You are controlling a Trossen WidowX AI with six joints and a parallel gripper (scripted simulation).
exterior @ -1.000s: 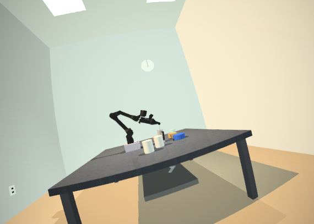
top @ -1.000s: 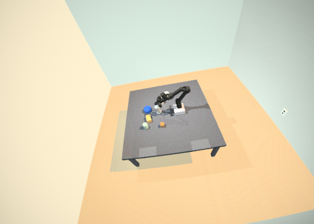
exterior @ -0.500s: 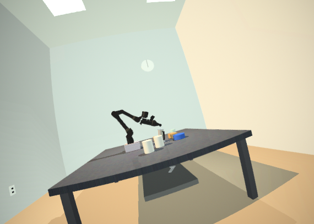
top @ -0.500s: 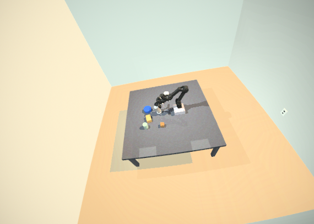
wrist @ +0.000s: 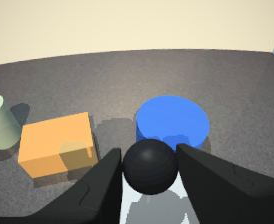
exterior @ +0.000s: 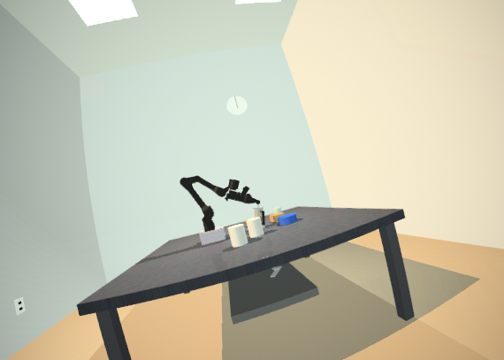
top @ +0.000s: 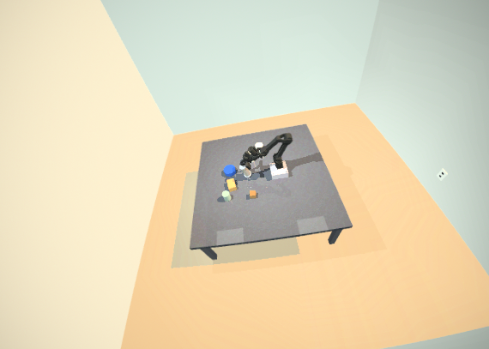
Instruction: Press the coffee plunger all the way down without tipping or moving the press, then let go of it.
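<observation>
Now: gripper tip 9 cm above the coffee press, 2 cm past it and 1 cm to the left of it. From my gripper tip the other things lie so: blue disc (15 cm below, 13 cm ahead, 9 cm to the right); pale green cylinder (22 cm to the left, 20 cm ahead, 13 cm below).
</observation>
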